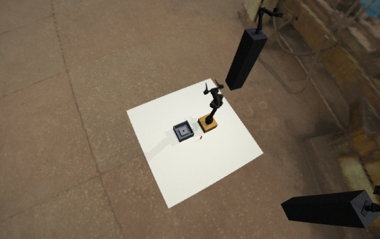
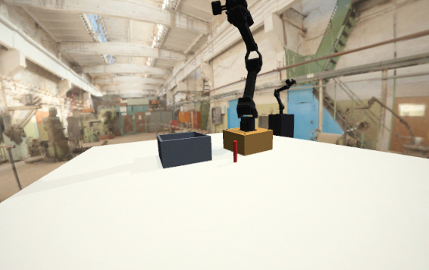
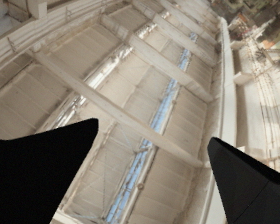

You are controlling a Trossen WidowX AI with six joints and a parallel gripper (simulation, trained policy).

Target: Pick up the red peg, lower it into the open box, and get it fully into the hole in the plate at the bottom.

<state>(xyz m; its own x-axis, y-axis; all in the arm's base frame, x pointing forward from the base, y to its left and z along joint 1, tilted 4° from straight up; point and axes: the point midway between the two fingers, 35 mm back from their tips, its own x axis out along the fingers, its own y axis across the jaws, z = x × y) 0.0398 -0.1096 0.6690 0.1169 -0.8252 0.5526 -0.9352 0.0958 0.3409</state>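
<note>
The red peg lies 750 mm below my gripper tip, 240 mm to the left of it and 80 mm ahead of it. The rest, counted from my gripper tip: dark box: 760 mm below, 250 mm ahead, 100 mm to the left.
</note>
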